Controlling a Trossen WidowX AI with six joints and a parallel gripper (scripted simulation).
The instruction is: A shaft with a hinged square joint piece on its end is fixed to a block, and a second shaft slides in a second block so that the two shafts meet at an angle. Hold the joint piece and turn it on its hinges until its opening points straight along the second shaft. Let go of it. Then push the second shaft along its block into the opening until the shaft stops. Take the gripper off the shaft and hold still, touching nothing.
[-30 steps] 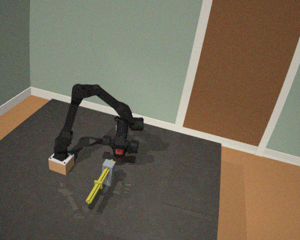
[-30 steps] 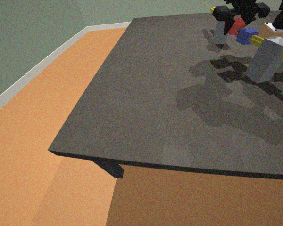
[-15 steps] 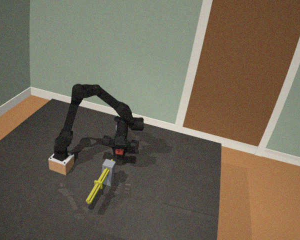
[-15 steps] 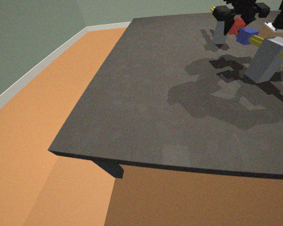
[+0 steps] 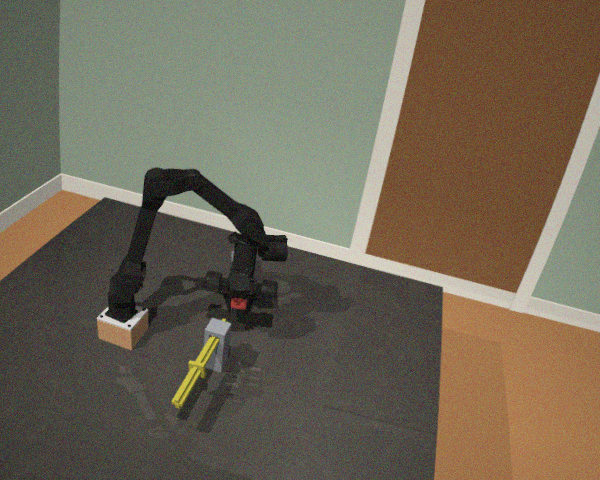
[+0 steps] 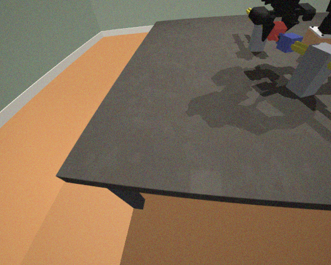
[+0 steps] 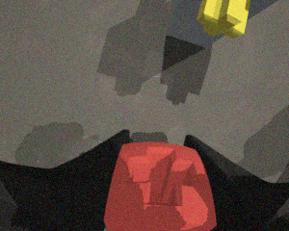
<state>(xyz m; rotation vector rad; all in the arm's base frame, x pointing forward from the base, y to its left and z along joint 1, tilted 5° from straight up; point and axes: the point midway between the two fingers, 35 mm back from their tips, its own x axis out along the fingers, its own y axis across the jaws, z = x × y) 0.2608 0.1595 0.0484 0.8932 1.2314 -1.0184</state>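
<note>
Right now the red square joint piece is 1 cm behind my gripper tip, 2 cm to the left of it and 3 cm above it.
</note>
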